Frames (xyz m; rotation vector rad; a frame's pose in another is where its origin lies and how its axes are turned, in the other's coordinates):
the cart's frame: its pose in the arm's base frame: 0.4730 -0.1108 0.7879 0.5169 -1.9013 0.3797
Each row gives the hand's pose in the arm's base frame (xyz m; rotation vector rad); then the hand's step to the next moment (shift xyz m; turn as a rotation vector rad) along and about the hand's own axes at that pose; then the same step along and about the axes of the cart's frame.
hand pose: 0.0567 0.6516 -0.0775 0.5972 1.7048 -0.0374
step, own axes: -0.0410 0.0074 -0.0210 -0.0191 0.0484 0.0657
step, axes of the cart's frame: 0.0460 0.0042 -0.0066 -0.0132 -0.0321 -0.0763
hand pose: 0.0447 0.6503 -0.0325 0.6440 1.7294 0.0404
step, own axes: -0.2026 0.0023 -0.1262 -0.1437 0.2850 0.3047
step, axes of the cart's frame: 0.2383 0.0017 0.0145 -0.0100 -0.1428 -0.4174
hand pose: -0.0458 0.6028 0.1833 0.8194 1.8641 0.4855
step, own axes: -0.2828 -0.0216 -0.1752 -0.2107 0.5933 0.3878
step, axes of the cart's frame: 0.2890 -0.1417 0.0869 0.0915 -0.1090 -0.7256
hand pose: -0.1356 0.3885 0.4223 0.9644 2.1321 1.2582
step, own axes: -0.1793 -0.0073 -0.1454 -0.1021 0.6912 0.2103
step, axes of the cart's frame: 0.0999 -0.1948 0.0735 0.2925 -0.0132 -0.6683
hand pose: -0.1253 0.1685 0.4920 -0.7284 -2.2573 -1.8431
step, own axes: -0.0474 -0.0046 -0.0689 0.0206 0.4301 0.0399
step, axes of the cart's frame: -0.0005 -0.0812 0.0206 0.2745 -0.0161 -0.3338
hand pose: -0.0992 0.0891 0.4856 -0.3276 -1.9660 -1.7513
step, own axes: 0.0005 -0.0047 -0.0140 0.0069 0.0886 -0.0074
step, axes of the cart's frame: -0.0002 -0.0123 0.0081 0.0612 -0.0171 -0.0626
